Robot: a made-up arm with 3 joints. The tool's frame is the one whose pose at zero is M.
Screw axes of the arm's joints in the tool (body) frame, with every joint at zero. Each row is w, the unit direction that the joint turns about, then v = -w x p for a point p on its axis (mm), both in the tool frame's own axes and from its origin. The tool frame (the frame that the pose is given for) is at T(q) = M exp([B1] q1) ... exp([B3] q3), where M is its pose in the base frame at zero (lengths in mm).
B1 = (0, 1, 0, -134.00, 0.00, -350.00)
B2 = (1, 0, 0, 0.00, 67.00, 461.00)
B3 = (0, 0, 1, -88.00, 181.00, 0.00)
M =
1 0 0 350.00
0 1 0 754.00
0 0 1 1.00
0 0 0 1
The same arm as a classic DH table. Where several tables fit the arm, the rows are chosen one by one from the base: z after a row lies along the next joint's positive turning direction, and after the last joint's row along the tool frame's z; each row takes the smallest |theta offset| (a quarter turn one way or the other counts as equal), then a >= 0, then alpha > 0; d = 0 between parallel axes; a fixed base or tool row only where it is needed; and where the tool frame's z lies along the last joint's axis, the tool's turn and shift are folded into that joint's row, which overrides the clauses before.
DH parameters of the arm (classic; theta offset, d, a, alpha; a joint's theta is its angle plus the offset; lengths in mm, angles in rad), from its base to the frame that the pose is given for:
base (fixed): 0.0000 135.0 0.0 -1.5708
joint 1: 1.5708 293.0 67.0 1.5708
joint 2: 1.5708 169.0 373.0 -1.5708
joint 3: -1.1183 0.0 201.3 0.0000
tool (fixed): -0.4525 -67.0 0.0 0.0000

